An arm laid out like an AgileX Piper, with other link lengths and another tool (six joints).
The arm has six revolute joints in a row. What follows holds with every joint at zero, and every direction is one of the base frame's.
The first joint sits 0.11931 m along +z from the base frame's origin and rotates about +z.
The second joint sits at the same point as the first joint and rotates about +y.
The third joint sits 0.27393 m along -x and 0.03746 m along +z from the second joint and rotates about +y.
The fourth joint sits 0.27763 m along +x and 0.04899 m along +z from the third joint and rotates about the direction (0.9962, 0, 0.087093).
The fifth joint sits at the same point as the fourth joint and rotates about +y.
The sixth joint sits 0.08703 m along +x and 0.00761 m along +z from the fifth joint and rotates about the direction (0.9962, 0, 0.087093).
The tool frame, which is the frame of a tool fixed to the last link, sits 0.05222 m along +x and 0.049 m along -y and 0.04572 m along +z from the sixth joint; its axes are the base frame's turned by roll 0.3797, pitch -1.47 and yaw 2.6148 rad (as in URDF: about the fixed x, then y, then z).
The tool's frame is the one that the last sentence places.
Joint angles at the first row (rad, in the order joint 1, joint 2, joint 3, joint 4, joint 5, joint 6):
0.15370 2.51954 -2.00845 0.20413 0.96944 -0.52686
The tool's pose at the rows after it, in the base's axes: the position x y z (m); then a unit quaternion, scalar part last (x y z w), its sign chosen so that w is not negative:
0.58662 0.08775 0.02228 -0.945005 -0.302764 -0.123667 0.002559
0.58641 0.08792 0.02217 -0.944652 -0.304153 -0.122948 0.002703
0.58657 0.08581 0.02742 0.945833 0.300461 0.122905 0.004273
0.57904 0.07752 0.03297 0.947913 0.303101 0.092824 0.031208
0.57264 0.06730 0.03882 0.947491 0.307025 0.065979 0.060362
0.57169 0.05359 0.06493 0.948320 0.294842 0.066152 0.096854
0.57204 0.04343 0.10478 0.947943 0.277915 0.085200 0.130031
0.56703 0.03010 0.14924 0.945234 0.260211 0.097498 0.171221
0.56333 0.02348 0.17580 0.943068 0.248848 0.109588 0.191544
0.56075 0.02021 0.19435 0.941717 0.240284 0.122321 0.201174
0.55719 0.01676 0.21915 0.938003 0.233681 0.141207 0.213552
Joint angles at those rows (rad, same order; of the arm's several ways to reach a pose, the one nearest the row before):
0.15370 2.51953 -2.00988 0.20864 0.97950 -0.53501
0.15370 2.51952 -2.00988 0.20863 0.98140 -0.53760
0.15442 2.50966 -2.00990 0.19063 0.98635 -0.51872
0.15770 2.48775 -2.00185 0.11100 1.04647 -0.47167
0.15769 2.46778 -1.99319 0.03400 1.10017 -0.43897
0.15422 2.41792 -1.98564 -0.04639 1.12942 -0.38523
0.15423 2.35025 -1.98570 -0.11339 1.15023 -0.33319
0.15422 2.27398 -1.98568 -0.19841 1.19413 -0.28261
0.15421 2.22888 -1.98571 -0.23918 1.21207 -0.25805
0.15422 2.19723 -1.98563 -0.25778 1.21683 -0.24312
0.15423 2.15519 -1.98570 -0.28086 1.21874 -0.23461

